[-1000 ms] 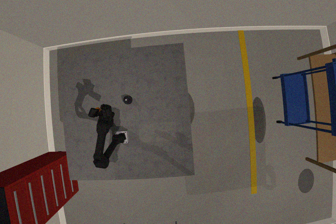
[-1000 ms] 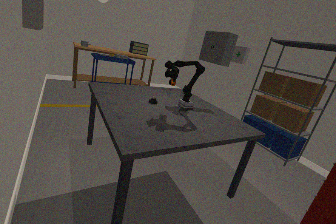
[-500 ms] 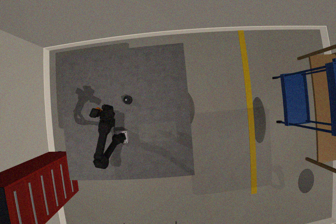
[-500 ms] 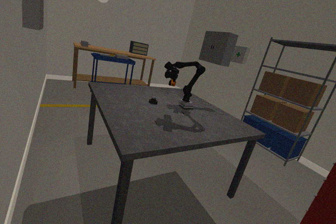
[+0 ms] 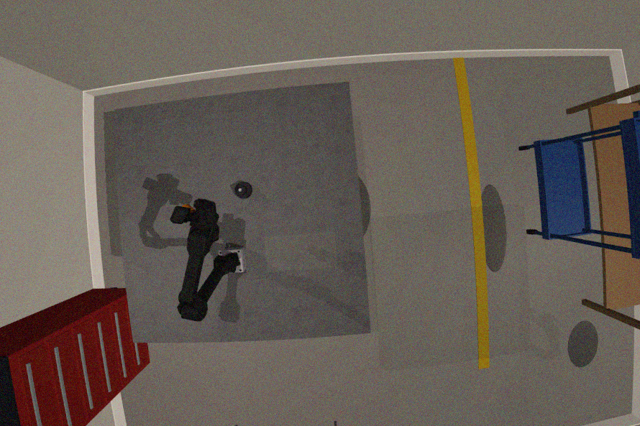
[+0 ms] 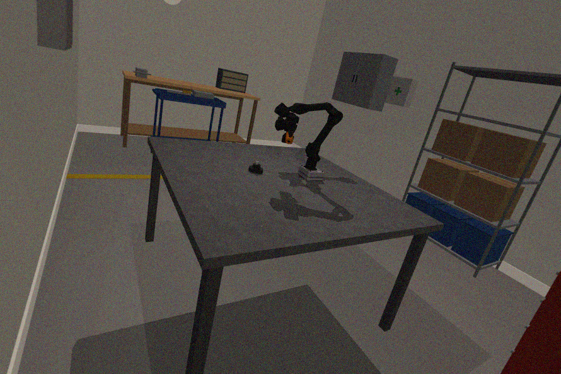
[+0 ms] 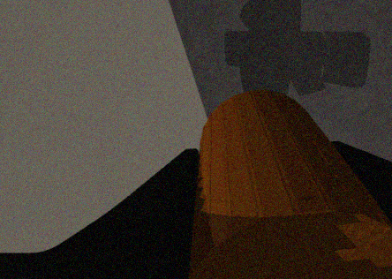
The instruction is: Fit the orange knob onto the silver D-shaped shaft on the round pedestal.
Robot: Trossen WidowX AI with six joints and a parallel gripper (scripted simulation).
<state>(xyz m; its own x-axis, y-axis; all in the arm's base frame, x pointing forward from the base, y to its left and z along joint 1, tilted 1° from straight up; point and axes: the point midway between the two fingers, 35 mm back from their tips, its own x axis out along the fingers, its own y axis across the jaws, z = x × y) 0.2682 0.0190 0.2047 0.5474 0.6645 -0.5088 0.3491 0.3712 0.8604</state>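
Now: the orange knob 20 mm behind my gripper tip, 20 mm to the right of it and 20 mm above it. Round my gripper tip: dark round pedestal (30 mm ahead, 180 mm to the right, 210 mm below).
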